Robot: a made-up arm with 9 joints. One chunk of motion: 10 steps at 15 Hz.
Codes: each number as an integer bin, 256 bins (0 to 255) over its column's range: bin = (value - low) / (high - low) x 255, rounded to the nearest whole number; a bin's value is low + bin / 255 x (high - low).
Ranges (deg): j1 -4..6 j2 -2..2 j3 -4..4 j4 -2..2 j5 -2..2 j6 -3..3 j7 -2..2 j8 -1..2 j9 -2..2
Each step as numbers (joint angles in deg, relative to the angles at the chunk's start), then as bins.
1 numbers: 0.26 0.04 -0.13 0.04 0.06 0.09 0.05 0.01 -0.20
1 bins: 109 130 123 130 131 131 131 86 115
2 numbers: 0.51 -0.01 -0.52 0.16 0.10 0.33 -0.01 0.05 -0.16
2 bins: 115 127 111 138 134 142 127 89 117
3 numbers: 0.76 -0.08 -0.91 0.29 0.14 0.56 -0.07 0.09 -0.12
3 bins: 121 122 98 146 136 151 123 93 120
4 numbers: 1.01 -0.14 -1.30 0.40 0.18 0.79 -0.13 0.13 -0.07
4 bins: 128 119 86 153 139 161 119 96 123
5 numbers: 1.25 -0.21 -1.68 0.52 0.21 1.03 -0.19 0.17 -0.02
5 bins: 134 114 74 161 141 171 115 99 126
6 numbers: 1.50 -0.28 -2.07 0.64 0.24 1.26 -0.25 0.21 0.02
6 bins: 140 110 62 168 143 181 112 103 129
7 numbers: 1.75 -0.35 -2.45 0.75 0.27 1.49 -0.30 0.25 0.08
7 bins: 147 105 49 175 145 191 108 106 133
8 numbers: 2.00 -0.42 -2.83 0.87 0.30 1.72 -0.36 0.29 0.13
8 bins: 153 101 37 183 147 201 105 110 136
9 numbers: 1.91 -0.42 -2.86 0.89 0.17 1.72 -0.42 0.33 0.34
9 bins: 151 101 36 184 138 201 101 113 149
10 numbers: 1.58 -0.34 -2.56 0.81 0.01 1.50 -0.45 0.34 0.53
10 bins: 142 106 46 179 128 191 99 114 161
